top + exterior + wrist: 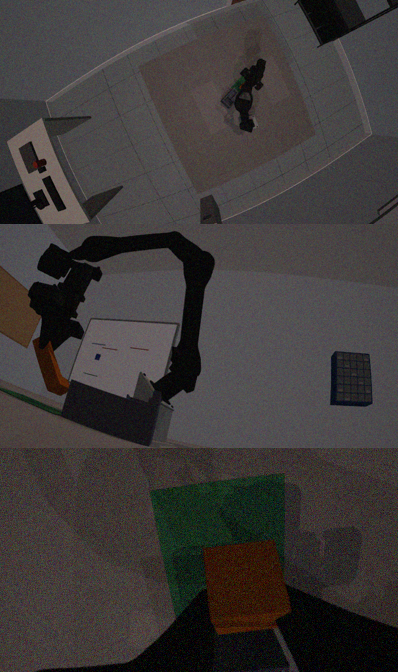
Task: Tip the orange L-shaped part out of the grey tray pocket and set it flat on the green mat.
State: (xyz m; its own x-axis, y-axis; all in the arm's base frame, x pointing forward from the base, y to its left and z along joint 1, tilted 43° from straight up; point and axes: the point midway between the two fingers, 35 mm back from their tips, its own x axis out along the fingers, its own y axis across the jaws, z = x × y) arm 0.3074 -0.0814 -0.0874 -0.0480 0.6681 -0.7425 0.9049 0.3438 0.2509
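My gripper tip is 1 cm past the green mat, 2 cm to the right of it and 12 cm above it. Round my gripper tip: tray wall (3 cm behind, 15 cm to the left, 5 cm below); then orange L-shaped part (3 cm behind, 2 cm to the left, 3 cm below).
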